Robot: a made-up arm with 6 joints.
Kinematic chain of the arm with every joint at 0, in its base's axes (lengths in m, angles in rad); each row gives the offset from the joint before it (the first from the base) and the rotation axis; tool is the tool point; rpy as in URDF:
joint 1: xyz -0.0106 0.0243 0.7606 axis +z
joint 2: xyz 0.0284 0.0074 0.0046 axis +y
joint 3: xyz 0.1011 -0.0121 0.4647 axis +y
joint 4: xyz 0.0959 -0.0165 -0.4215 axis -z
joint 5: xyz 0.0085 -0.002 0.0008 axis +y
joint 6: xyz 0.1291 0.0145 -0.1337 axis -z
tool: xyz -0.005 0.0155 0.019 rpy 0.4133 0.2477 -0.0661
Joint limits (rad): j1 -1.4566..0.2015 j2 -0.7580..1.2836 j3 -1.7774..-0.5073 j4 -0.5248..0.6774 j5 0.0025..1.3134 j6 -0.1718..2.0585
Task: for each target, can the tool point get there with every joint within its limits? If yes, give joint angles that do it. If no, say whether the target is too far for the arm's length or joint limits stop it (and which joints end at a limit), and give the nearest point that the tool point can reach.
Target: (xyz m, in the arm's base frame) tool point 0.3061 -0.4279 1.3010
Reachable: yes | joints -0.9574 -0.3772 -1.1805 -0.2649 1.0173 1.0285
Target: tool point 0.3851 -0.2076 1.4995
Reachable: yes | joints -0.4607 -0.4789 -1.2823 0.3504 0.5695 1.7960
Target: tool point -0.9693 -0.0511 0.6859
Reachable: no: joint limits stop it (at a limit: joint 1, joint 2, joint 3, joint 4, joint 5, joint 6) | nearest point -0.0430 -0.0939 0.3546 | short by 0.985 m
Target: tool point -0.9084 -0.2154 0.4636
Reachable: no: joint limits stop it (at a limit: joint 1, joint 2, joint 3, joint 4, joint 5, joint 6) | nearest point -0.0872 -0.2717 0.2625 | short by 0.847 m
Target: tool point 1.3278 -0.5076 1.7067
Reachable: no: too far | nearest point 0.7915 -0.2945 1.3218 | short by 0.694 m
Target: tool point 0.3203 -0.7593 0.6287
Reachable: yes | joints -1.1425 0.7182 -1.1642 0.1817 0.2598 1.5076
